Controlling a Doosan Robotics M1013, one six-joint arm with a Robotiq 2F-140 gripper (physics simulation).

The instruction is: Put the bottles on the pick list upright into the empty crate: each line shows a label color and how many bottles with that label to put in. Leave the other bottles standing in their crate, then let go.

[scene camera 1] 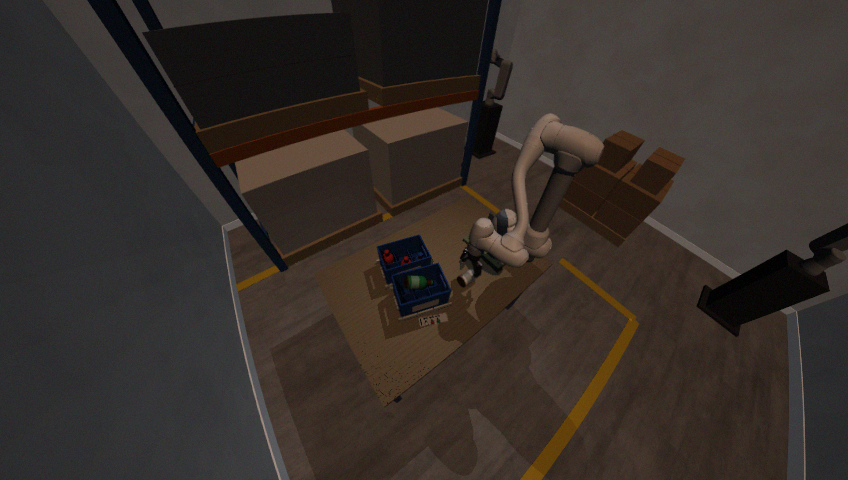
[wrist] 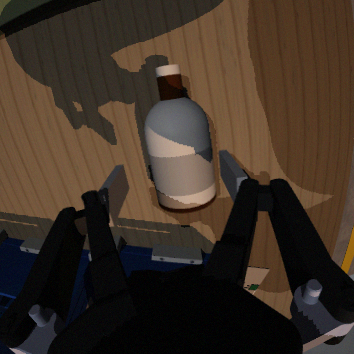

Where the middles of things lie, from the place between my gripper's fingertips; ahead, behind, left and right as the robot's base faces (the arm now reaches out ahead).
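The white bottle (wrist: 176,129) is what I measure from here, and my gripper is 10 mm to the right of it, 20 mm past it and 40 mm above it.
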